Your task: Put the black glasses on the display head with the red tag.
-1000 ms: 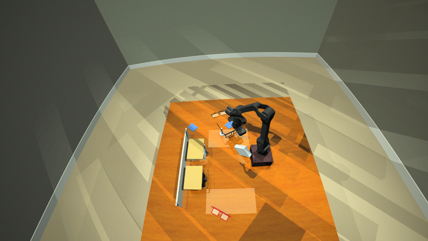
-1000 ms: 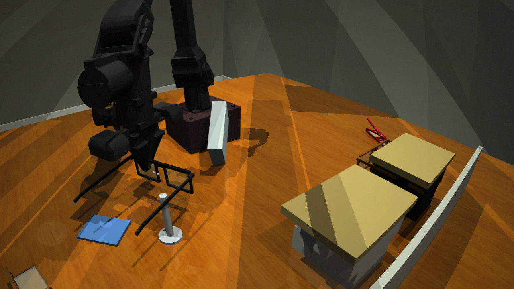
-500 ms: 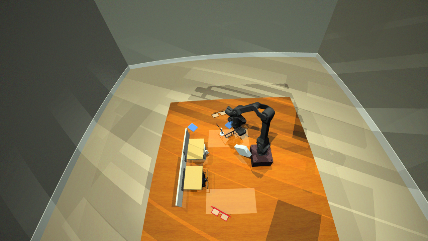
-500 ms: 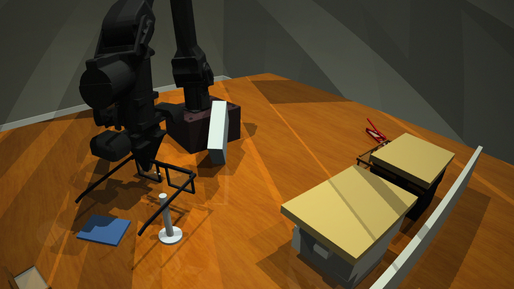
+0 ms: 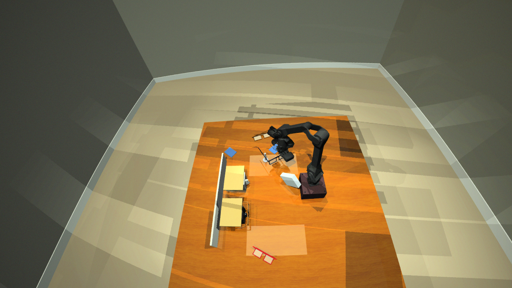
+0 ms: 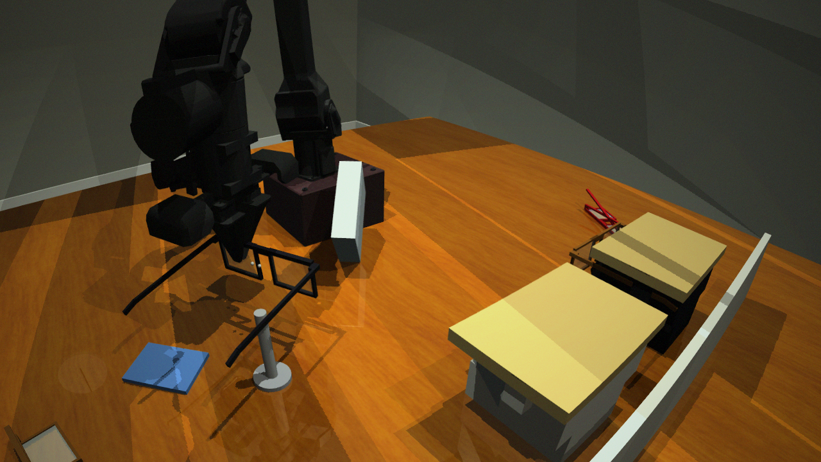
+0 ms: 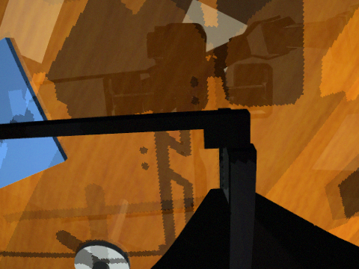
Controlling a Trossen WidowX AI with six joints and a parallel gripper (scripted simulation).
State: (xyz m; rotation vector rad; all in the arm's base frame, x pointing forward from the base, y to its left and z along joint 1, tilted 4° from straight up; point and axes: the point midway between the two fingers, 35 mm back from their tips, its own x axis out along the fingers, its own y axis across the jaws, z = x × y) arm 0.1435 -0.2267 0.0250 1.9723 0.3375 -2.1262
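Now: gripper tip 18 cm to the right of the white block, 1 cm past it and 1 cm above it. Also, from my gripper tip: dark head 35 cm ahead, 33 cm to the left, 2 cm below; grey post 11 cm ahead, 5 cm below, 4 cm to the right; pale head 31 cm ahead, 11 cm to the left, 2 cm below.
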